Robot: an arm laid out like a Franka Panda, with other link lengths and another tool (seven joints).
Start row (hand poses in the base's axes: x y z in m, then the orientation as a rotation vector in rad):
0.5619 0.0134 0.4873 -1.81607 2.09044 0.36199
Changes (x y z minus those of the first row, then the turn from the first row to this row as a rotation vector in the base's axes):
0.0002 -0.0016 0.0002 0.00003 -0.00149 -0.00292
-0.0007 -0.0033 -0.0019 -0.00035 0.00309 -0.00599
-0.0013 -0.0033 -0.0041 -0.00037 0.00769 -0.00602
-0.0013 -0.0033 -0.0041 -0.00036 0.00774 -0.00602
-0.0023 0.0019 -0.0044 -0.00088 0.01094 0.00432
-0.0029 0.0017 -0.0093 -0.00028 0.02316 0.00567
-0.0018 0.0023 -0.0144 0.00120 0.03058 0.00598
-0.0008 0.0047 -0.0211 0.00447 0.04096 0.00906
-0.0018 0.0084 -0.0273 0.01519 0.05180 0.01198
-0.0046 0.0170 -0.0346 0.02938 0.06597 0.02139
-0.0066 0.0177 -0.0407 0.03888 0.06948 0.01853
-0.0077 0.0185 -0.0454 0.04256 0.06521 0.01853
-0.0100 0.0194 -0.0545 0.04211 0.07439 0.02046
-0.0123 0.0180 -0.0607 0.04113 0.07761 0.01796
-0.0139 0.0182 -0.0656 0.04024 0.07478 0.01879
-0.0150 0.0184 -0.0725 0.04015 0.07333 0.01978
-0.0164 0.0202 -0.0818 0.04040 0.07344 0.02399
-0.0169 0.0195 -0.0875 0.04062 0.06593 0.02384
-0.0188 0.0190 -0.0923 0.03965 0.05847 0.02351
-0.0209 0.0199 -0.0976 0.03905 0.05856 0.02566
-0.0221 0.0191 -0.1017 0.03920 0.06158 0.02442
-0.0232 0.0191 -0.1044 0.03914 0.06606 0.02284
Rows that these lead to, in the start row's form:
0.5621 0.0118 0.4875 -1.81254 2.09186 0.35980
0.5612 0.0101 0.4854 -1.81019 2.09769 0.36313
0.5606 0.0101 0.4832 -1.81101 2.10080 0.36762
0.5606 0.0101 0.4832 -1.81101 2.10083 0.36768
0.5596 0.0153 0.4829 -1.82338 2.09461 0.37300
0.5590 0.0151 0.4780 -1.82677 2.10127 0.38600
0.5601 0.0157 0.4729 -1.82760 2.10511 0.39489
0.5611 0.0181 0.4662 -1.83098 2.10755 0.40921
0.5601 0.0218 0.4600 -1.82992 2.10618 0.43127
0.5573 0.0304 0.4527 -1.83449 2.09936 0.46174
0.5553 0.0311 0.4466 -1.82631 2.09863 0.47371
0.5542 0.0319 0.4419 -1.82345 2.09377 0.47297
0.5519 0.0328 0.4328 -1.82734 2.09829 0.48228
0.5496 0.0314 0.4266 -1.82565 2.10304 0.48392
0.5480 0.0316 0.4217 -1.82665 2.10103 0.48043
0.5469 0.0318 0.4148 -1.82757 2.09931 0.47914
0.5455 0.0336 0.4055 -1.83211 2.09565 0.48060
0.5450 0.0329 0.3998 -1.83059 2.09083 0.47322
0.5431 0.0324 0.3950 -1.82956 2.08686 0.46471
0.5410 0.0333 0.3897 -1.83231 2.08543 0.46478
0.5398 0.0325 0.3856 -1.83135 2.08834 0.46763
0.5387 0.0325 0.3829 -1.83038 2.09261 0.47166

